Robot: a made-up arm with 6 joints. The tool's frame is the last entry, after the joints.
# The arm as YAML. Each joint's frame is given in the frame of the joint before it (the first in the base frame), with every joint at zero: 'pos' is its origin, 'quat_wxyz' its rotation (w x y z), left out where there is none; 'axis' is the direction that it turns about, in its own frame. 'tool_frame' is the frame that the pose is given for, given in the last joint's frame.
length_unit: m
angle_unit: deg
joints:
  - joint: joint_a
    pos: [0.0, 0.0, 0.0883]
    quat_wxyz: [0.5, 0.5, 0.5, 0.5]
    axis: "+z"
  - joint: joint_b
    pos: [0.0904, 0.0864, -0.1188]
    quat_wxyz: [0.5, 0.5, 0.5, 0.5]
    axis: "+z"
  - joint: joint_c
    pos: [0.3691, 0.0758, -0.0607]
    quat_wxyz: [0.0, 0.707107, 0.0, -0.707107]
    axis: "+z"
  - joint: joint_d
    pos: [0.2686, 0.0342, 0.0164]
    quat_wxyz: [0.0, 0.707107, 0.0, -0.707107]
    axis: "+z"
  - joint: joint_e
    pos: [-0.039, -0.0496, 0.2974]
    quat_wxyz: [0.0, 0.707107, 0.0, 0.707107]
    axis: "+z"
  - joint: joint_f
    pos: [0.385, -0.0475, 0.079]
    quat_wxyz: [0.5, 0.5, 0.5, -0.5]
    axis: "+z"
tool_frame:
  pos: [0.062, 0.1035, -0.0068]
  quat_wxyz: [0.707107, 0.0, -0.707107, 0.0]
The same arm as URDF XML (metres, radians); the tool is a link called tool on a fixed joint. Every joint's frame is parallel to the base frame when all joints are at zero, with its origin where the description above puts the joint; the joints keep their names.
<robot name="arm">
<joint name="tool_joint" type="fixed"><parent link="link6"/><child link="tool"/><origin xyz="-0.0068 0.1035 -0.062"/></joint>
<joint name="joint_f" type="continuous"><parent link="link5"/><child link="link6"/><origin xyz="0.0475 0.385 0.079"/><axis xyz="1 0 0"/></joint>
<joint name="joint_e" type="continuous"><parent link="link4"/><child link="link5"/><origin xyz="-0.0496 0.2974 -0.039"/><axis xyz="0 0 1"/></joint>
<joint name="joint_d" type="continuous"><parent link="link3"/><child link="link4"/><origin xyz="-0.0342 -0.2686 -0.0164"/><axis xyz="0 1 0"/></joint>
<joint name="joint_c" type="continuous"><parent link="link2"/><child link="link3"/><origin xyz="0.0758 -0.0607 0.3691"/><axis xyz="0 0 -1"/></joint>
<joint name="joint_b" type="continuous"><parent link="link1"/><child link="link2"/><origin xyz="-0.1188 0.0904 0.0864"/><axis xyz="0 1 0"/></joint>
<joint name="joint_a" type="continuous"><parent link="base_link"/><child link="link1"/><origin xyz="0 0 0.0883"/><axis xyz="1 0 0"/></joint>
<link name="base_link"/>
<link name="link1"/>
<link name="link2"/>
<link name="link3"/>
<link name="link4"/>
<link name="link5"/>
<link name="link6"/>
<link name="tool"/>
</robot>

